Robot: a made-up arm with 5 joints. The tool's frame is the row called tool.
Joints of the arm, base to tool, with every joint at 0 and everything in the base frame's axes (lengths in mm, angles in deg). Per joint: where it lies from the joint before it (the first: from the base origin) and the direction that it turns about. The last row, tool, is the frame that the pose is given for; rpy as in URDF.
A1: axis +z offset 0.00 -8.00 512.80
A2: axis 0 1 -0.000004 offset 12.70 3.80 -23.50
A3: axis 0 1 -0.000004 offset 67.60 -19.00 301.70
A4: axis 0 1 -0.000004 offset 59.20 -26.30 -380.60
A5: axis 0 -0.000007 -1 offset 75.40 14.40 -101.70
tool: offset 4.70 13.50 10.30 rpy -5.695 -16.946 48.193
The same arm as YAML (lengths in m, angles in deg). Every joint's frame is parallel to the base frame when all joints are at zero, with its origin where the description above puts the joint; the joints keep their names.
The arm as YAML. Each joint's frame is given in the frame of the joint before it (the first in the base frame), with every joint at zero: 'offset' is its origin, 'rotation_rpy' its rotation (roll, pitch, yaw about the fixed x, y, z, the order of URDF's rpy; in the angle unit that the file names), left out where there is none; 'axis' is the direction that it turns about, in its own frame. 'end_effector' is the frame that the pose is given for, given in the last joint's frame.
length_unit: m
angle_unit: deg
chain:
  - id: A1
    offset: [0.0, -0.008, 0.5128]
    axis: [0.0, 0.0, 1.0]
  - id: A2
    offset: [0.0127, 0.0038, -0.0235]
    axis: [0.0, 1.0, 0.0]
  - id: A3
    offset: [0.0676, -0.019, 0.3017]
    axis: [0.0, 1.0, 0.0]
  - id: A4
    offset: [0.0592, -0.0263, -0.3806]
    axis: [0.0, 1.0, 0.0]
  - id: A5
    offset: [0.0754, 0.0144, -0.1017]
    axis: [0.0, 0.0, -1.0]
end_effector:
  offset: [0.0047, 0.0135, 0.0103]
  rotation_rpy: [-5.7, -16.95, 48.19]

